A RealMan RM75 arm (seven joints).
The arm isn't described. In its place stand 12 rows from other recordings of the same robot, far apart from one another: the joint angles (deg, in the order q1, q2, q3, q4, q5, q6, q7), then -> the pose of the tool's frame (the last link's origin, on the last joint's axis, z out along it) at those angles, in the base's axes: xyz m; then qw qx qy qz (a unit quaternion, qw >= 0).
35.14 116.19 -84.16 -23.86 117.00 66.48 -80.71 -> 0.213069 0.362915 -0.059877 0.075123 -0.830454 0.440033 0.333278
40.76 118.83 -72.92 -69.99 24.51 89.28 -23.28 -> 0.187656 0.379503 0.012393 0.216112 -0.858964 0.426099 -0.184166
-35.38 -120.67 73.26 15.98 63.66 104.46 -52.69 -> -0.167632 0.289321 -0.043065 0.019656 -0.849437 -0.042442 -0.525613
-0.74 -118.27 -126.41 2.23 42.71 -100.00 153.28 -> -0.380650 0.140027 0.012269 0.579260 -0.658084 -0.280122 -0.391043
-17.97 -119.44 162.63 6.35 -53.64 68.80 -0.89 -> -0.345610 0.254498 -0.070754 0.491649 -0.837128 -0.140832 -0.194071
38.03 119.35 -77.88 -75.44 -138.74 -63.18 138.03 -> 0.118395 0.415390 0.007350 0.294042 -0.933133 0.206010 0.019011
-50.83 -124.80 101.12 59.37 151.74 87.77 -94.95 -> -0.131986 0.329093 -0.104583 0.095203 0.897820 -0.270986 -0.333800
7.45 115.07 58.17 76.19 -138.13 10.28 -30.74 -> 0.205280 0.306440 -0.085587 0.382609 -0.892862 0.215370 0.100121
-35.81 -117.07 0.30 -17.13 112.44 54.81 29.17 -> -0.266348 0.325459 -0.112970 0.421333 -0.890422 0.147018 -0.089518
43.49 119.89 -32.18 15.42 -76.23 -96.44 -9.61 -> 0.177675 0.316950 -0.062613 0.431764 -0.776231 -0.120064 0.443430
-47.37 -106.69 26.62 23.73 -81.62 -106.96 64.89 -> -0.161910 0.388335 0.104163 0.065569 0.812298 0.343303 0.466922
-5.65 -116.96 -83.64 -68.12 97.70 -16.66 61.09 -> -0.281316 0.343689 -0.004596 0.461713 -0.778998 -0.388834 -0.169680
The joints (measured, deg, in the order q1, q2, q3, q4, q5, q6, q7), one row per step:
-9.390, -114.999, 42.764, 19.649, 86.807, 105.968, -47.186
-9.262, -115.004, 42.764, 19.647, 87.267, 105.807, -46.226
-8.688, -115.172, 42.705, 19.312, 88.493, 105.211, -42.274
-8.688, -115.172, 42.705, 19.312, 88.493, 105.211, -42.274
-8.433, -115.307, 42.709, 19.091, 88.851, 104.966, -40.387
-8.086, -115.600, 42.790, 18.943, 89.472, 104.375, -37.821
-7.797, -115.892, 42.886, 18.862, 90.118, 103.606, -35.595
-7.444, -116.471, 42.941, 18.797, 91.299, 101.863, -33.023
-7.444, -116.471, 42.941, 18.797, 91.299, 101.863, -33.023
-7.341, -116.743, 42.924, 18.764, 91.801, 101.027, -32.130
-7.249, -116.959, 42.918, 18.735, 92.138, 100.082, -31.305
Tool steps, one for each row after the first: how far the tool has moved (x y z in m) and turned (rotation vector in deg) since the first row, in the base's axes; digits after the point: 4 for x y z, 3 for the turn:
-0.0008, -0.0012, -0.0011, 0.211, 0.819, -0.307
-0.0038, -0.0061, -0.0056, 1.538, 3.521, -1.287
-0.0038, -0.0061, -0.0056, 1.538, 3.521, -1.287
-0.0048, -0.0083, -0.0078, 2.297, 4.614, -1.759
-0.0061, -0.0110, -0.0118, 3.180, 6.316, -2.384
-0.0074, -0.0131, -0.0159, 3.825, 7.997, -2.845
-0.0099, -0.0155, -0.0235, 4.169, 10.438, -2.895
-0.0099, -0.0155, -0.0235, 4.169, 10.438, -2.895
-0.0109, -0.0161, -0.0269, 4.208, 11.398, -2.789
-0.0124, -0.0163, -0.0297, 4.341, 12.408, -2.549

